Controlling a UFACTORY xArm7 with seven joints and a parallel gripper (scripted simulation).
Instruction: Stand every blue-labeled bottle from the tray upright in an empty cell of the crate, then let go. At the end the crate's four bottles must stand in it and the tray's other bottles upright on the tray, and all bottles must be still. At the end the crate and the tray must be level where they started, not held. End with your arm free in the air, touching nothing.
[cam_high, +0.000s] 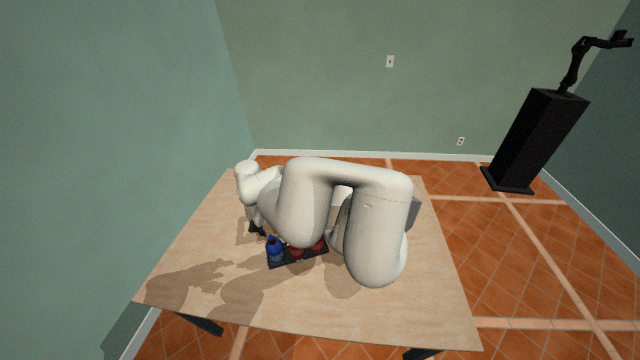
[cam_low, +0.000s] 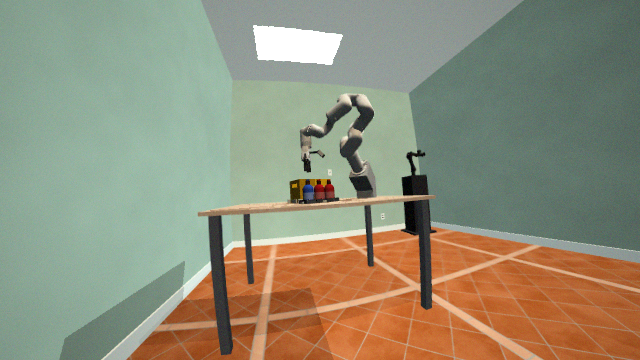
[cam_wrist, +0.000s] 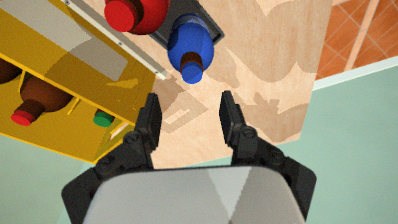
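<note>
Right now the blue-labeled bottle is 15 cm below my hand. The rest, counted from my hand: yellow crate (24 cm to the right, 15 cm below, 2 cm behind); dark tray (22 cm below, 7 cm behind, 4 cm to the right).
</note>
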